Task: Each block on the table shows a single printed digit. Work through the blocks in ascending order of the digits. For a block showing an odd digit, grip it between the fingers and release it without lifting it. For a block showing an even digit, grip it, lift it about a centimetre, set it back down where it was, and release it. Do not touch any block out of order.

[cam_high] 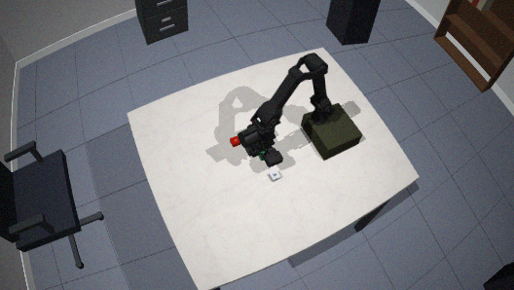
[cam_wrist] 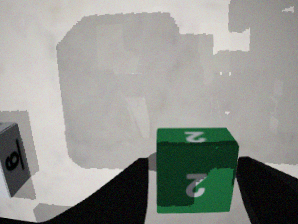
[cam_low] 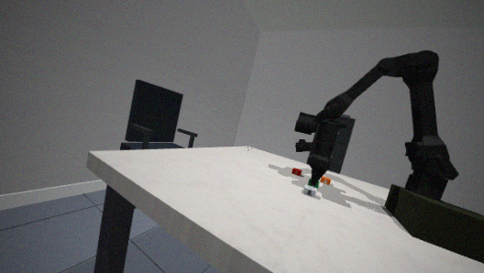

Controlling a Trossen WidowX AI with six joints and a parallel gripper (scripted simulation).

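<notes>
Now: gripper tip 1 cm past the white block and 10 cm to the right of it. From my gripper tip the other things lie so: orange block: 2 cm behind, 12 cm to the right; then green block: right at my gripper tip; then red block: 8 cm ahead, 9 cm to the right.
</notes>
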